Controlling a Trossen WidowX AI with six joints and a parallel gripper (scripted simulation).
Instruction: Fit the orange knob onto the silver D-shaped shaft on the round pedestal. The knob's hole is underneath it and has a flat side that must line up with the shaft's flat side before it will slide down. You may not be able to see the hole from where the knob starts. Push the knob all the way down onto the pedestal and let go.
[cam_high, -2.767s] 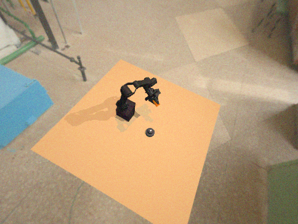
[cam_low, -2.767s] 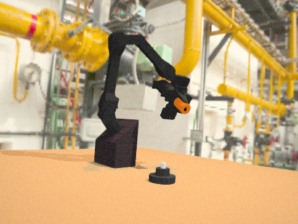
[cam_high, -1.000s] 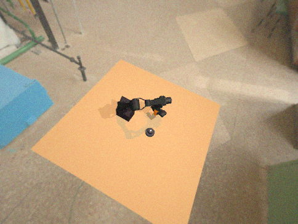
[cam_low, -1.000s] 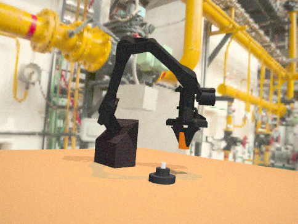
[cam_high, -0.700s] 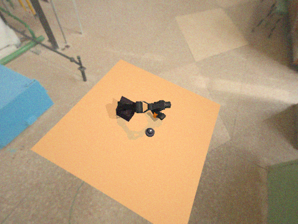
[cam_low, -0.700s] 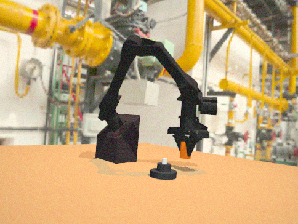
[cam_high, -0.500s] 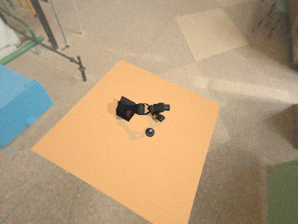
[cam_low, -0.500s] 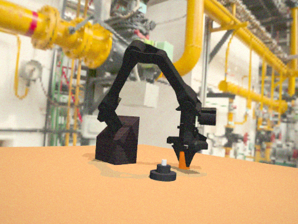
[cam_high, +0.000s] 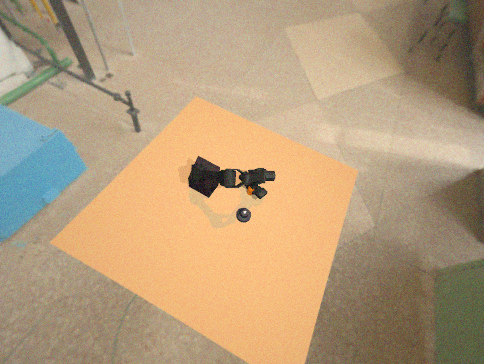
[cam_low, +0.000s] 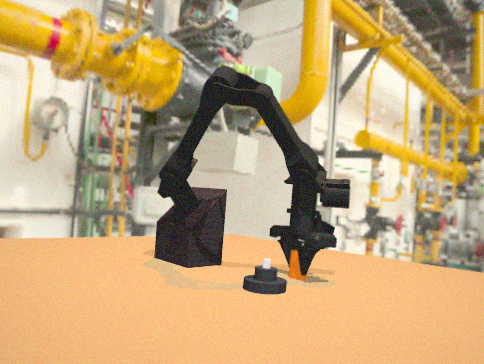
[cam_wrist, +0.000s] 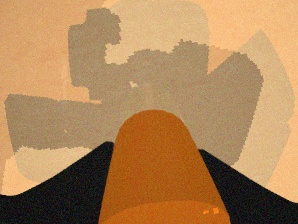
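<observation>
Right now my gripper tip is 3 cm below the orange knob. Round my gripper tip: round black pedestal 15 cm to the right, 5 cm ahead, 2 cm above.
</observation>
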